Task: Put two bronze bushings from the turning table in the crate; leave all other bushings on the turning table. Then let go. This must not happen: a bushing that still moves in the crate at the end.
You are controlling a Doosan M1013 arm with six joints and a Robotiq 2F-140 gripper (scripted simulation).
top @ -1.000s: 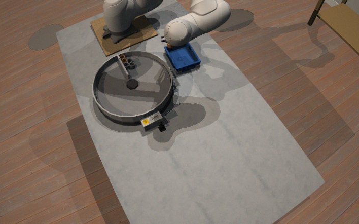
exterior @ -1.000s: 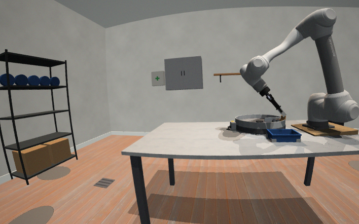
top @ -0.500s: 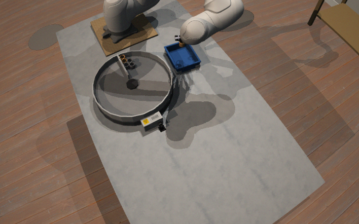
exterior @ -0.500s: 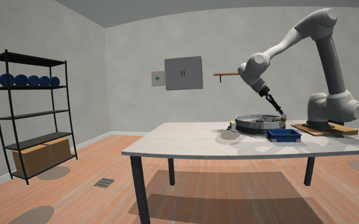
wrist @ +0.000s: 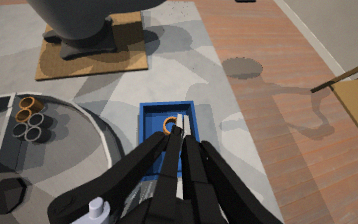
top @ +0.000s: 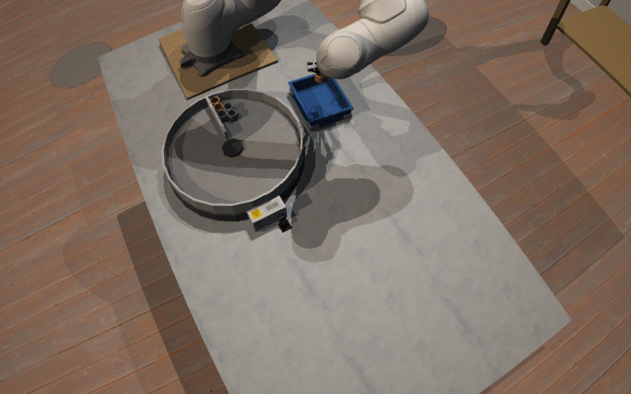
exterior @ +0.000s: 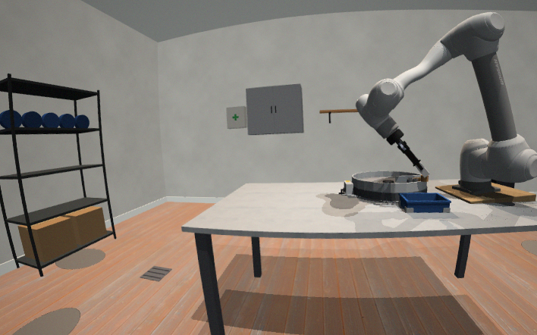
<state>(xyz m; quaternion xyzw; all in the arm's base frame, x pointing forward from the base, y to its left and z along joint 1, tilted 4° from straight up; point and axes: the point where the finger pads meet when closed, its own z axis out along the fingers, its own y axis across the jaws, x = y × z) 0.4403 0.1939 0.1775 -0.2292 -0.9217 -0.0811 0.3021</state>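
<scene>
The blue crate is 20 mm behind my hand, 10 mm to the right of it and 150 mm below it. Round my hand: round grey turning table: 10 mm ahead, 340 mm to the right, 120 mm below.
</scene>
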